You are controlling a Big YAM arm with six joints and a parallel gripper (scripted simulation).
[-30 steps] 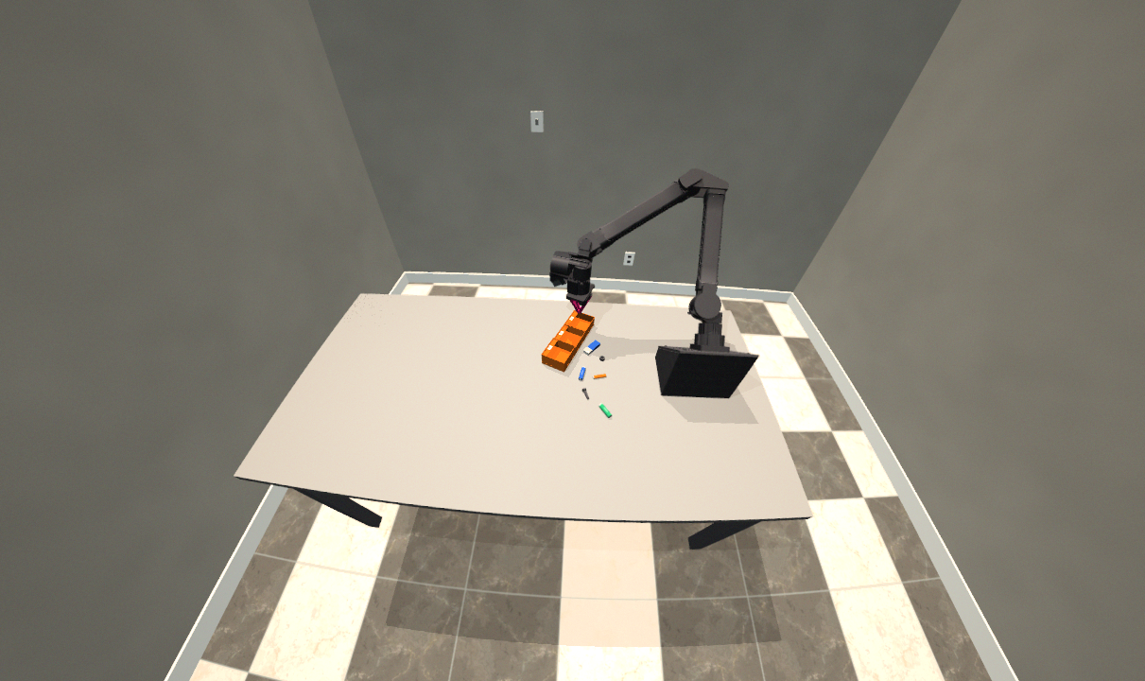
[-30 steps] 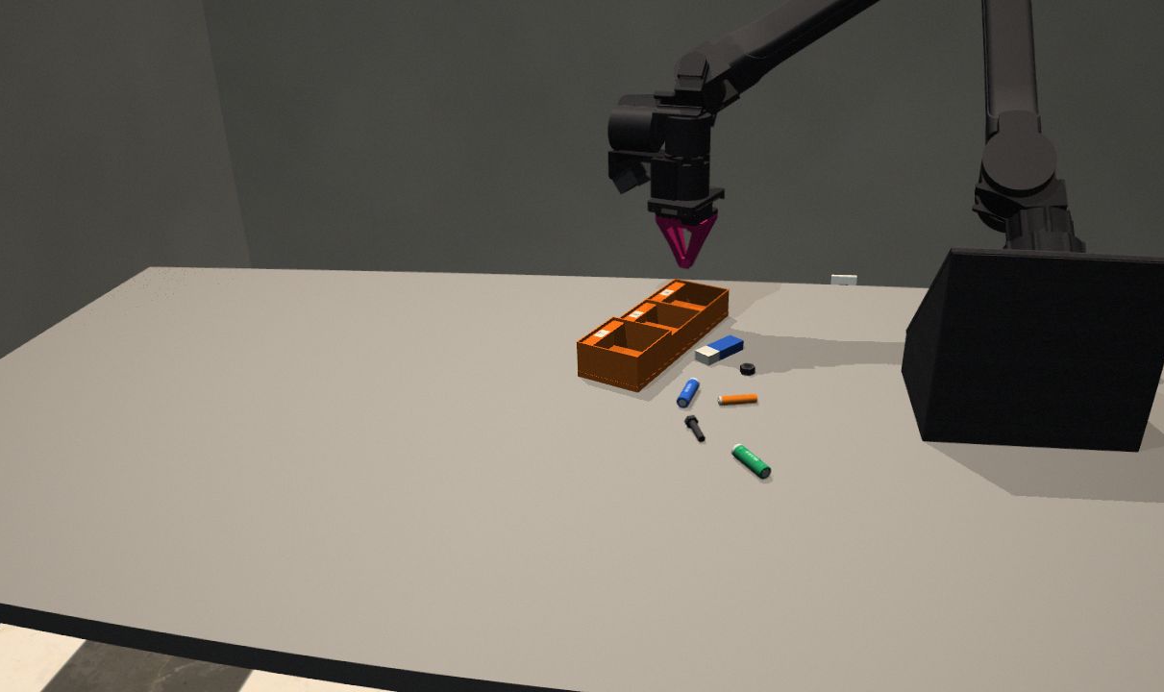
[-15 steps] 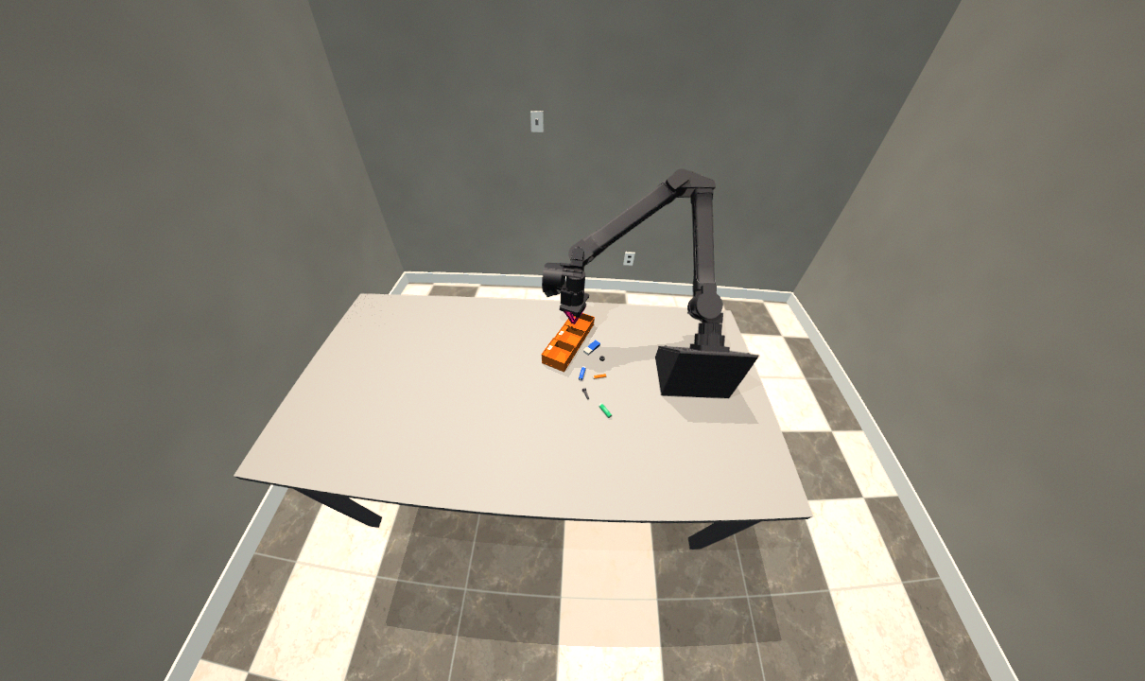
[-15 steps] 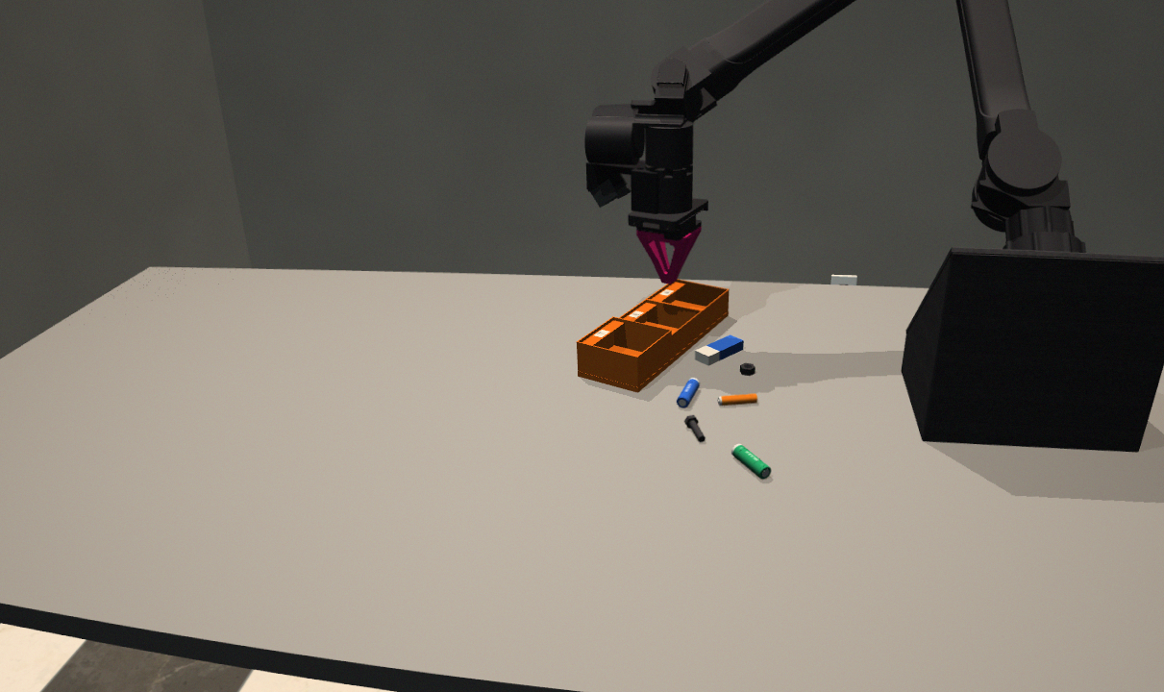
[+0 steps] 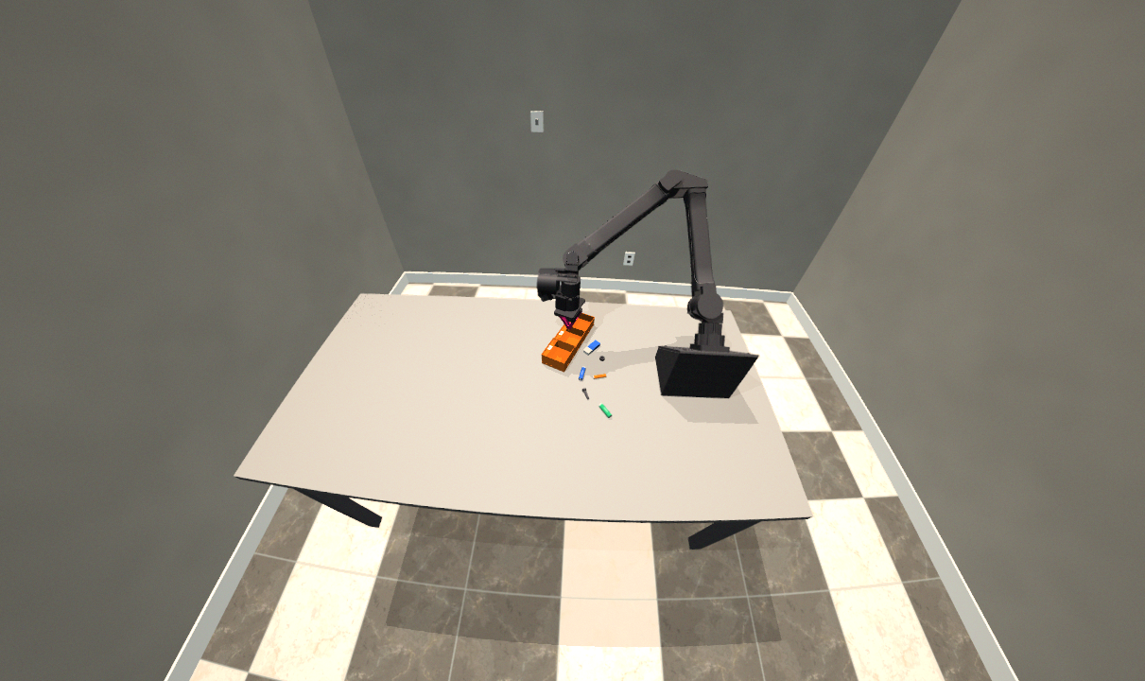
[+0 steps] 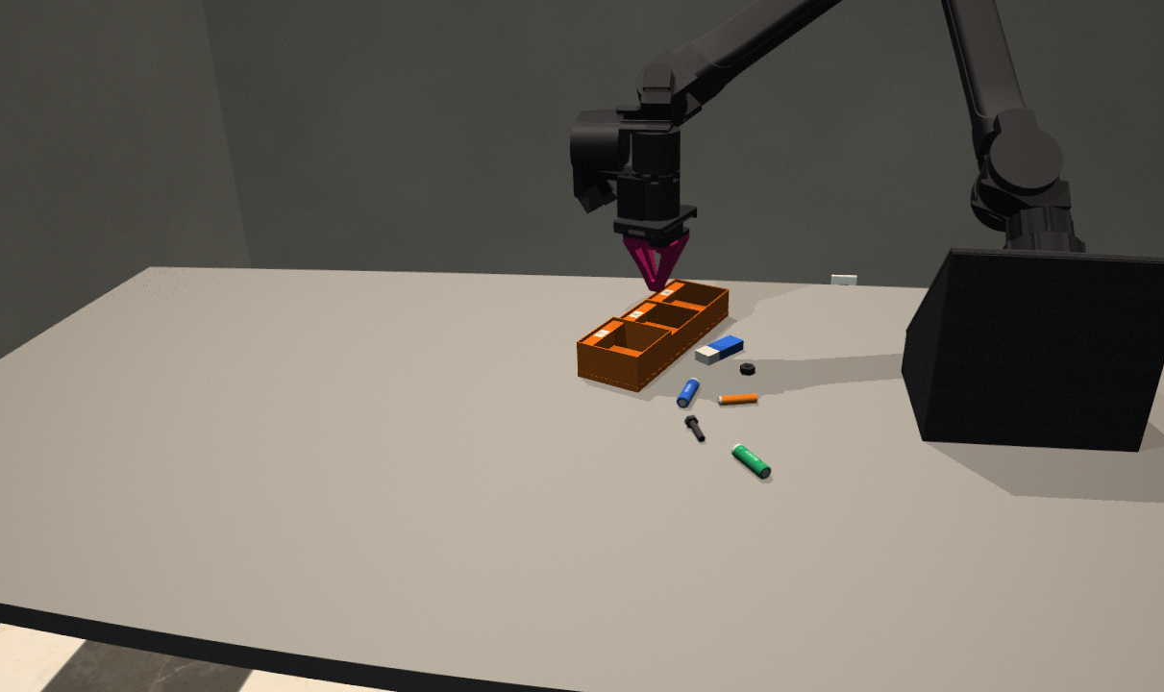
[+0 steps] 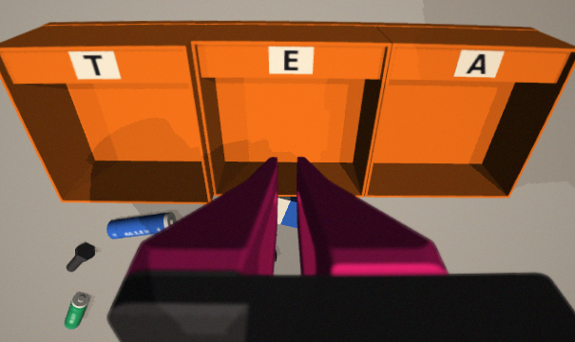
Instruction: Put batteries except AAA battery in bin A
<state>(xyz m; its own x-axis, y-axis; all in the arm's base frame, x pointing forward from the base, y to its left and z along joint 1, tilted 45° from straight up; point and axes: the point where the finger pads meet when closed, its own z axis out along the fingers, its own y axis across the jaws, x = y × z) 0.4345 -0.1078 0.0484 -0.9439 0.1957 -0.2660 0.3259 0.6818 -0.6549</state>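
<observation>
The orange bin row is 6 cm below my hand. Also, from my hand: eraser (8 cm behind, 2 cm to the left, 8 cm below); then blue battery (6 cm behind, 13 cm to the left, 8 cm below); then black nut (12 cm behind, 6 cm to the left, 8 cm below).
</observation>
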